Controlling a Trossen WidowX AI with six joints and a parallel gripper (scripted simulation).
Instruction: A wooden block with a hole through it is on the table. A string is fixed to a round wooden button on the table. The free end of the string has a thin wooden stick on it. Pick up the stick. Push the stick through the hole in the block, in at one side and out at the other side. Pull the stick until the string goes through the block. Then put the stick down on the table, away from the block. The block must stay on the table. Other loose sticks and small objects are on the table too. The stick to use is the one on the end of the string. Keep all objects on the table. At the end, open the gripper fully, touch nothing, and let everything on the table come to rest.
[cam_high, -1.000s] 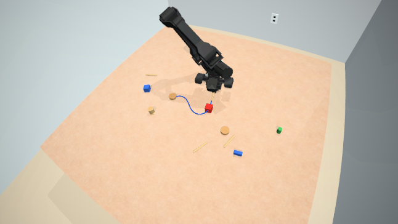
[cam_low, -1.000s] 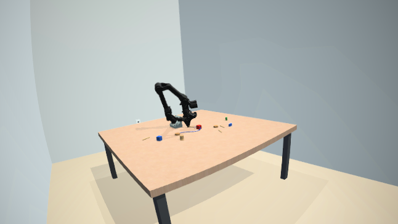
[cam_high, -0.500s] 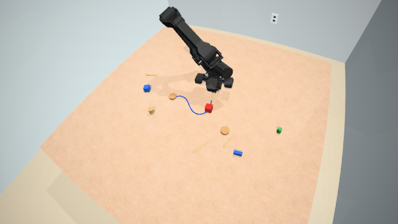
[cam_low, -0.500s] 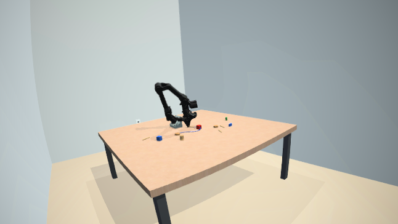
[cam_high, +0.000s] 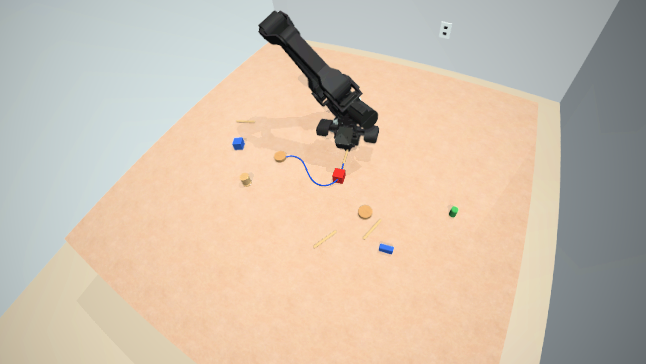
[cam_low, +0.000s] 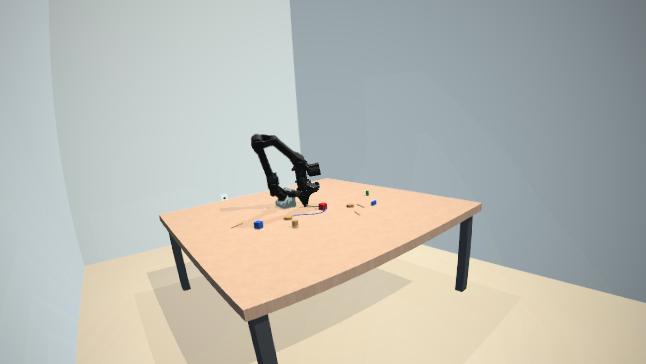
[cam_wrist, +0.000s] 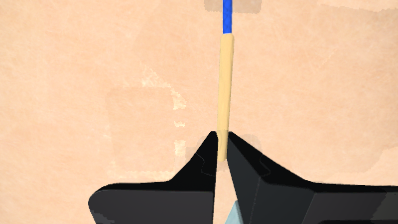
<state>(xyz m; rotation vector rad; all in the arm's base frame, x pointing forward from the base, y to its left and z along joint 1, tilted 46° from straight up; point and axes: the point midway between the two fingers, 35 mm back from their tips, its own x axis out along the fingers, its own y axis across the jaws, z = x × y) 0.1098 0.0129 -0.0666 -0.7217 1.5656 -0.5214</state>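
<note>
Now: gripper tip 4 cm short of the thin wooden stick, 1 cm to the right of it and 1 cm below it. Round my gripper tip: red block 12 cm ahead, 2 cm to the left, 2 cm above; then wooden spool 25 cm to the right, 23 cm ahead, 2 cm above; then blue cube 36 cm to the right, 11 cm ahead, 2 cm above.
</note>
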